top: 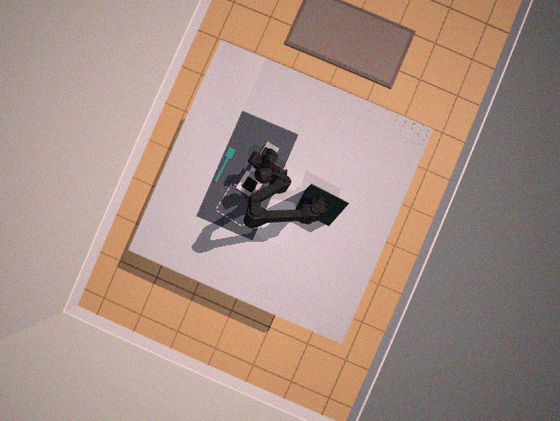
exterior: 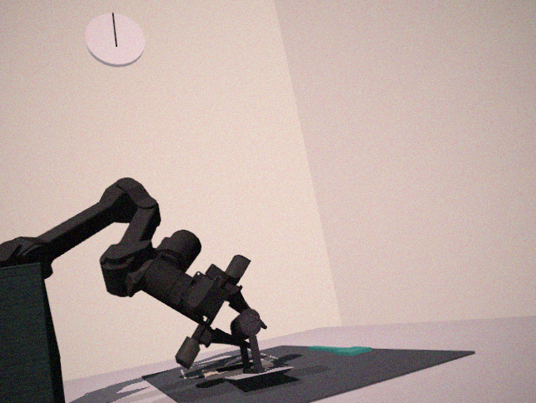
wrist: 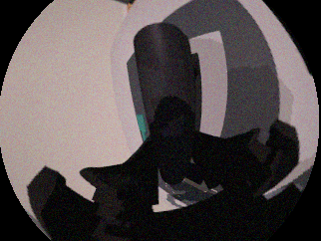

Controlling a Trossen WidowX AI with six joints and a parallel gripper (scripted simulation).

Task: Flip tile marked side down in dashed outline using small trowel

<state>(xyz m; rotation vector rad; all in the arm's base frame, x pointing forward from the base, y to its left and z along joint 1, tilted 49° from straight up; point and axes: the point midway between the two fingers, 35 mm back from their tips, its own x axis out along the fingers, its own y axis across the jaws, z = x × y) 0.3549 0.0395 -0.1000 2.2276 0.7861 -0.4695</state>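
Now: gripper tip 8 cm to the right of the dark mat, 8 cm above it and 2 cm short of it. The rest, counted from my gripper tip: teal object: 16 cm ahead, 7 cm to the left, 5 cm below; trowel: 3 cm behind, 1 cm below; cream tile: 12 cm to the left, 5 cm below, 2 cm behind.
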